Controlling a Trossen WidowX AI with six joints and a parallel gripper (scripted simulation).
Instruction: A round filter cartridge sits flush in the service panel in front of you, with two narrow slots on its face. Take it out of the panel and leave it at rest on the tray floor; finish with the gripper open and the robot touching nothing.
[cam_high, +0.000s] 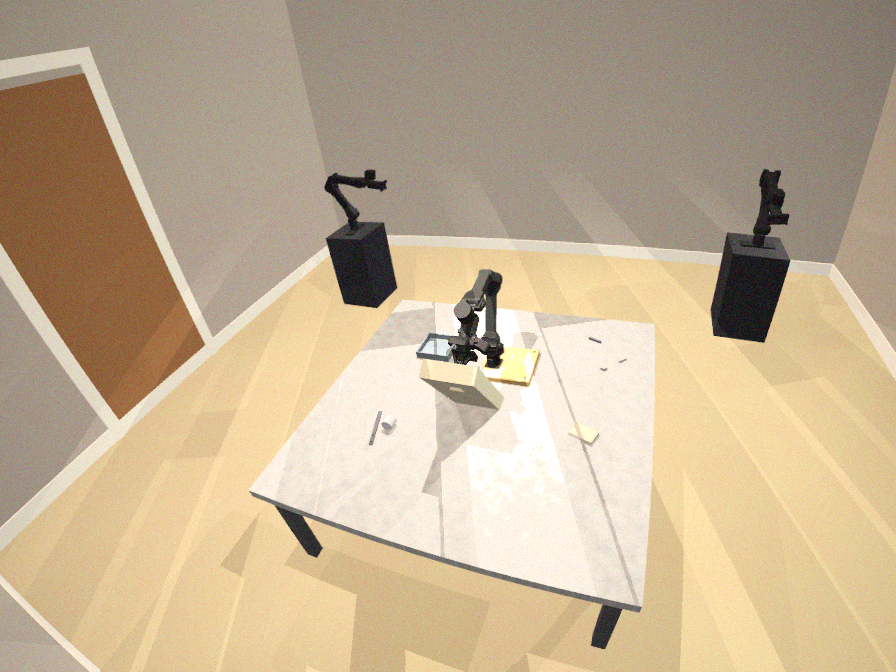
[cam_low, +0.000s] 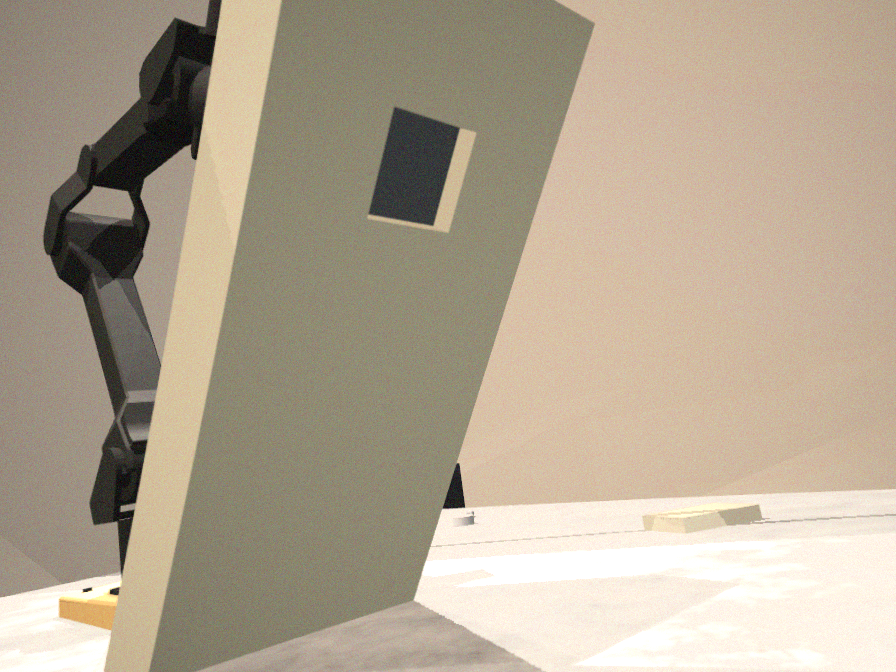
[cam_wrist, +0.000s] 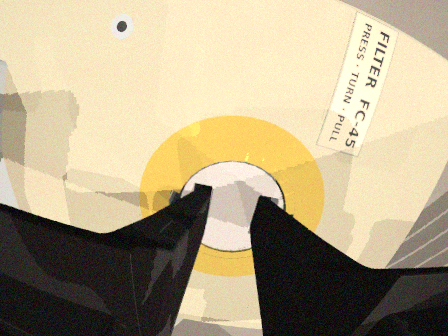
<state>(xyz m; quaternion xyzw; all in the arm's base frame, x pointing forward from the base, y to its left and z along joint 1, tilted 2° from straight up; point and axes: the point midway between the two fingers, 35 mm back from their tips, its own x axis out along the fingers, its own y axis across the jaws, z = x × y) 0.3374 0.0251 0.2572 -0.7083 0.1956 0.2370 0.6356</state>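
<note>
Right now the pale grey filter cartridge is 1 cm below my gripper tip and 1 cm ahead of it. Also, from my gripper tip: cream block (40 cm to the left, 26 cm below, 9 cm behind); blue-grey tray (42 cm behind, 30 cm to the right, 25 cm below); cream service panel (8 cm below, 4 cm behind).
</note>
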